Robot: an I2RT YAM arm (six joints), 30 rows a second.
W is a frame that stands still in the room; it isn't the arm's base.
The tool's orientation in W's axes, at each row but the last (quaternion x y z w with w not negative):
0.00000 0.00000 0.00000 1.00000
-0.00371 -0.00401 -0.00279 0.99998
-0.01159 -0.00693 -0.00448 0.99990
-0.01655 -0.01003 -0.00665 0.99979
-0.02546 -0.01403 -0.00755 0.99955
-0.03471 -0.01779 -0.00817 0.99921
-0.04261 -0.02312 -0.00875 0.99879
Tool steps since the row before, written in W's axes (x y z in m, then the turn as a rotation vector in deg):
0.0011 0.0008 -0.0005 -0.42 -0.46 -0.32
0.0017 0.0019 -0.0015 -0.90 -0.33 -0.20
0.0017 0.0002 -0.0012 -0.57 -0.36 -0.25
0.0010 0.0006 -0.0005 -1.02 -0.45 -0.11
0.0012 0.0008 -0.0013 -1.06 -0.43 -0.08
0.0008 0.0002 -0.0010 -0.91 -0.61 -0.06
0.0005 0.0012 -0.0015 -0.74 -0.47 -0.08
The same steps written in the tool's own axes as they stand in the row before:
0.0011 0.0008 -0.0005 -0.42 -0.46 -0.32
0.0017 0.0019 -0.0015 -0.90 -0.33 -0.20
0.0017 0.0002 -0.0012 -0.57 -0.36 -0.25
0.0010 0.0006 -0.0005 -1.02 -0.46 -0.10
0.0012 0.0009 -0.0013 -1.06 -0.44 -0.07
0.0008 0.0003 -0.0010 -0.90 -0.62 -0.07
0.0004 0.0013 -0.0014 -0.74 -0.48 -0.09

